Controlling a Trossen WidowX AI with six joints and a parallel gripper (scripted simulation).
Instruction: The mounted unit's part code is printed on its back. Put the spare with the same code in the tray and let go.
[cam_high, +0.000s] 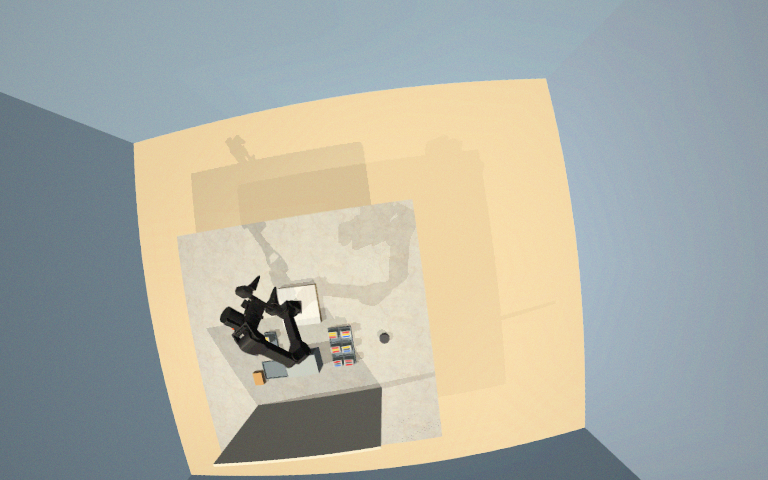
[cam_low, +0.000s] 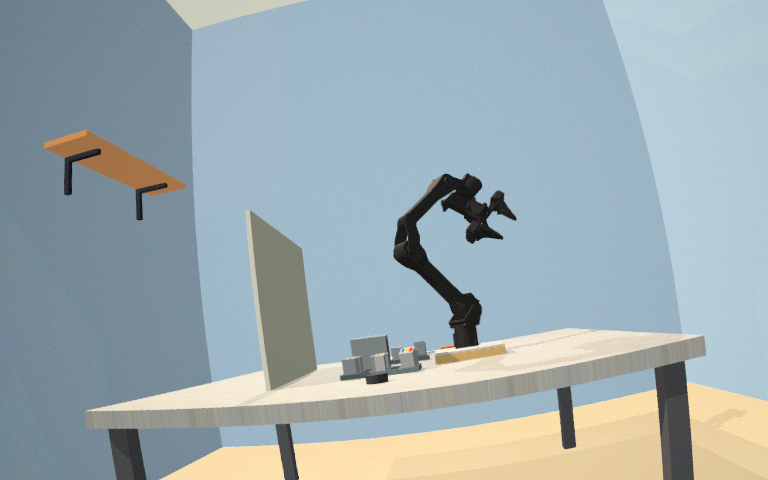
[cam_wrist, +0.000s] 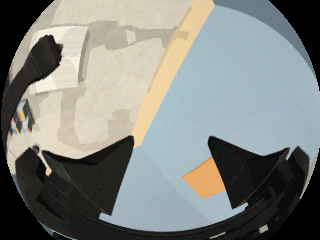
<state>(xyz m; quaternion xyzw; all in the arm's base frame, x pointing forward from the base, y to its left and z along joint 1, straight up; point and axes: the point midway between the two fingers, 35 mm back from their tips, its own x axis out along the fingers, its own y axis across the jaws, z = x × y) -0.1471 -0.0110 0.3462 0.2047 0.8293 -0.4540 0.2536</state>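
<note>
Now: the grey spare 380 mm ahead of my gripper tip, 220 mm to the left of it and 310 mm below it. From my gripper tip the other things lie so: grey mounted unit (450 mm ahead, 60 mm to the left, 300 mm below); tall upright panel (690 mm ahead, 110 mm to the left, 130 mm below).
</note>
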